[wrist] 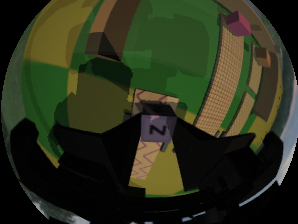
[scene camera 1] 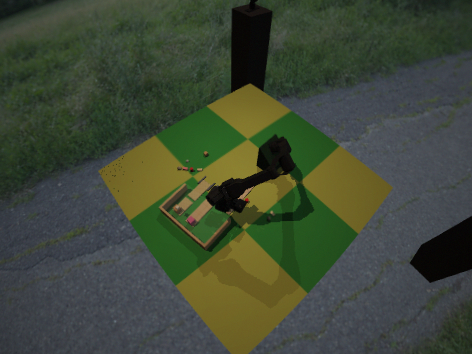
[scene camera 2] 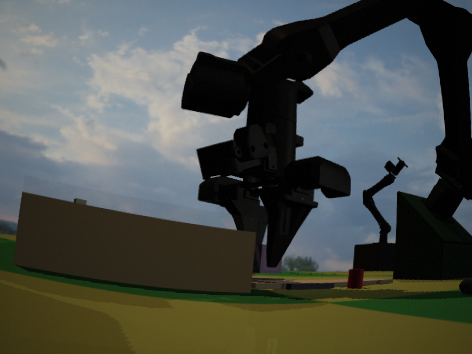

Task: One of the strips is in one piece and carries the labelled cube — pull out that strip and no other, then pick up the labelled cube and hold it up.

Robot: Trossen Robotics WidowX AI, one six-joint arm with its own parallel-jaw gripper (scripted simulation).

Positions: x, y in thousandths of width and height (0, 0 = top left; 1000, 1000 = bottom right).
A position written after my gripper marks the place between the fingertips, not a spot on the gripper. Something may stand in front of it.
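Observation:
Tan strip (scene camera 2: 552, 804). Wrist view too: tan strip (wrist: 492, 685). Labelled cube (wrist: 532, 542), carried by my gripper (scene camera 2: 552, 753). Wrist view as well: my gripper (wrist: 525, 525).

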